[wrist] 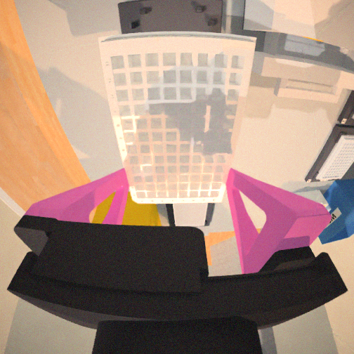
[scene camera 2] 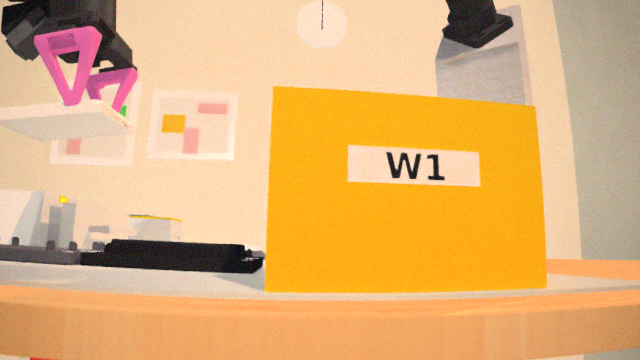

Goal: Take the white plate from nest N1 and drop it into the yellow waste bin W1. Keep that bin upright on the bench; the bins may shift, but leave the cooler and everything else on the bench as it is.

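Where they show: gripper, fingertip midpoint: (scene camera 2: 91, 116); arm's base, link origin: (scene camera 2: 477, 31).
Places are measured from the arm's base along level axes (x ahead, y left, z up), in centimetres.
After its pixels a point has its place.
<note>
The white plate (scene camera 2: 65, 125) @[z -27.8, x 51.9, y 35.3 cm] (wrist: 175, 125), a grid of small square wells, is held in the air, roughly level, well above the bench. My gripper (scene camera 2: 95, 106) @[z -26.7, x 49.3, y 34.3 cm] (wrist: 177, 174) is shut on it, with one pink finger at each long side near the plate's near end. The yellow waste bin W1 (scene camera 2: 400, 235) @[z -39.3, x 16.3, y 45.1 cm] stands upright on the bench, to the right of the plate and gripper in the scene view. Part of the bin (wrist: 142, 210) shows in the wrist view, below the plate and partly behind the left finger. The bin's inside is hidden in the scene view.
A dark grey nest (scene camera 2: 30, 254) @[z -41.8, x 48.8, y 40.7 cm] (wrist: 170, 12) and a low black unit (scene camera 2: 170, 255) @[z -41.3, x 37.3, y 34.7 cm] lie left of the bin in the scene view. A blue bin (wrist: 342, 210) and a dark-framed white grid (wrist: 337, 157) are at the right of the wrist view. A black arm part (scene camera 2: 475, 25) @[z -1.6, x 1.3, y 4.7 cm] hangs behind W1.
</note>
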